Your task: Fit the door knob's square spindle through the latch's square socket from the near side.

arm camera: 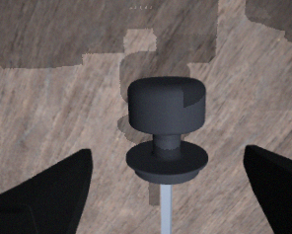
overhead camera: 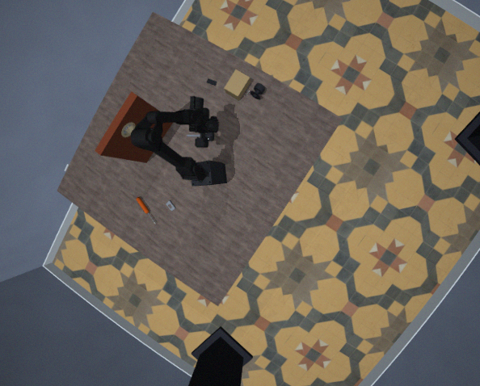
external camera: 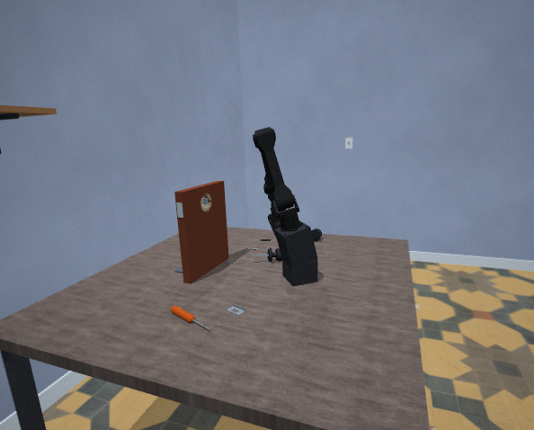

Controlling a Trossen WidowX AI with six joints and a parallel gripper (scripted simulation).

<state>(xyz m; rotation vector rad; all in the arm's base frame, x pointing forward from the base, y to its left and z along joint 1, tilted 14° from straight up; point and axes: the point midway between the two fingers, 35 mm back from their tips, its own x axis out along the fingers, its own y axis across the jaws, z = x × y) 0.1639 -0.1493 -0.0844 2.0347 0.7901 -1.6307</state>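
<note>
My hand is 240 mm to the right of the grey latch, 230 mm short of it and 170 mm below it. Also, from my hand: small black piece (230 mm to the right, 210 mm ahead, 140 mm below); then cardboard box (300 mm to the right, 110 mm below, 80 mm ahead); then white latch plate (380 mm to the left, 210 mm ahead, 170 mm above).
</note>
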